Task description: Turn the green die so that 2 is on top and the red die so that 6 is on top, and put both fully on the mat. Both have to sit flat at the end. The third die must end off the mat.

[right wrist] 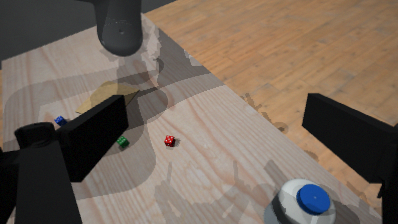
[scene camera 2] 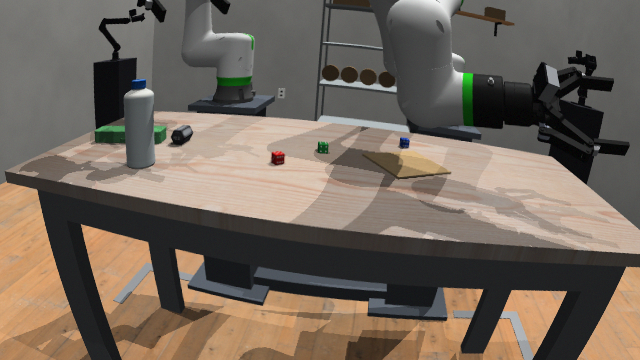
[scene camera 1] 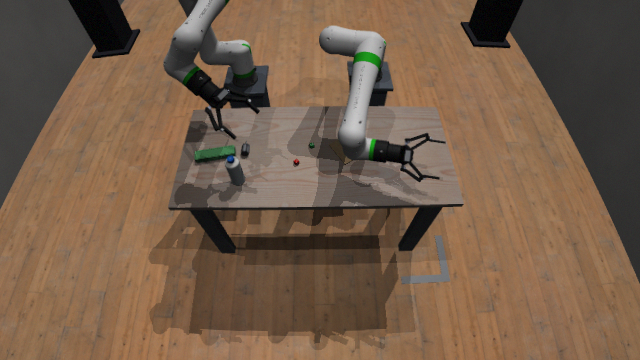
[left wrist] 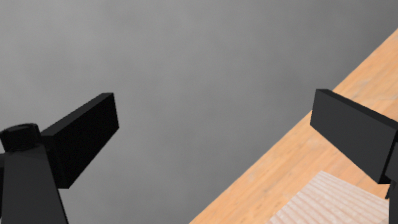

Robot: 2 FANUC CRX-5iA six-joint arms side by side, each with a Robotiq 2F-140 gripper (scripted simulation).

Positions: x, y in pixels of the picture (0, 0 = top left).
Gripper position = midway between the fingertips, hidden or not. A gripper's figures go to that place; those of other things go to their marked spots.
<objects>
My left gripper (scene camera 2: 619, 114): 72 cm from the lens. A tan mat (scene camera 2: 405, 164): 83 cm from the lens. A bottle (scene camera 2: 139, 102): 74 cm from the lens. A dark pedestal (scene camera 2: 221, 271): 162 cm from the lens. The marked spots on the tan mat and the bottle are 54 cm apart.
</objects>
